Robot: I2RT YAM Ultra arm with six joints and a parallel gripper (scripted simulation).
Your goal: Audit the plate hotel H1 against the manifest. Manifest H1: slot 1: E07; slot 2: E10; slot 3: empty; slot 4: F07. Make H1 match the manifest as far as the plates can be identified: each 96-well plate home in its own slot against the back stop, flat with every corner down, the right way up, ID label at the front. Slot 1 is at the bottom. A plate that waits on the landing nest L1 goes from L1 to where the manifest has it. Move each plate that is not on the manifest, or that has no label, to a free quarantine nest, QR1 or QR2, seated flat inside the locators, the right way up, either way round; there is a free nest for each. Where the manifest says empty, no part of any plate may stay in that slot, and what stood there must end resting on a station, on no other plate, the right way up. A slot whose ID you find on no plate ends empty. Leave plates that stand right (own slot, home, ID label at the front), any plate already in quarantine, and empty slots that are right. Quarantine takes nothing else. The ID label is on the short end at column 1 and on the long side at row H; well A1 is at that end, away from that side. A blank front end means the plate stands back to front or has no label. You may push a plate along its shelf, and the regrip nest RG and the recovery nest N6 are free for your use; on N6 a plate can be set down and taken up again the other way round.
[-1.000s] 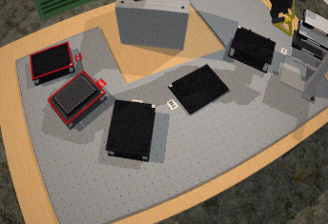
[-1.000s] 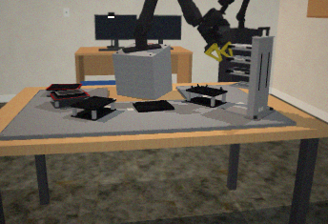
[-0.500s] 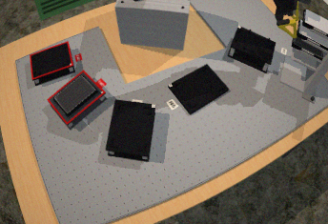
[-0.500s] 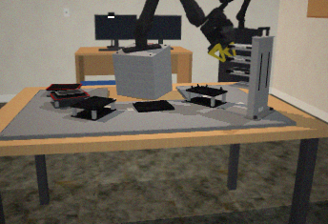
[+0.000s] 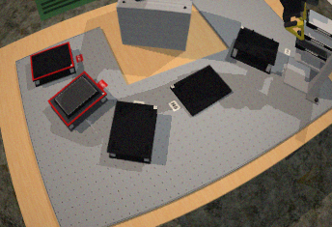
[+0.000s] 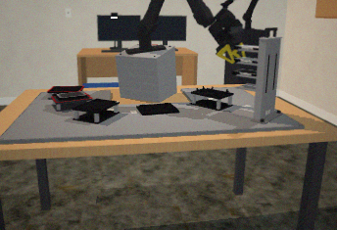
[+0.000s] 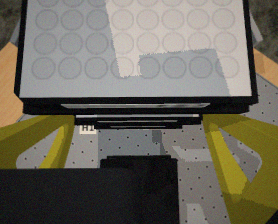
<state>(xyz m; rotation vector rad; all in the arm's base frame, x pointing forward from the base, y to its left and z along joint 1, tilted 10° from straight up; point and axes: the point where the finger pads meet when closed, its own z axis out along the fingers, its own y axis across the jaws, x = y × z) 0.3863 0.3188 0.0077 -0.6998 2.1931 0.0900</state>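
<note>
My hand is 50 mm short of the pale grey 96-well plate and 30 mm to the right of it. The rest, counted from my hand: H1 tag: 40 mm behind, 90 mm to the left, 220 mm below; then black regrip nest RG: 110 mm behind, 60 mm to the right, 170 mm below; then plate hotel H1: 120 mm ahead, 70 mm to the left, 60 mm below.
</note>
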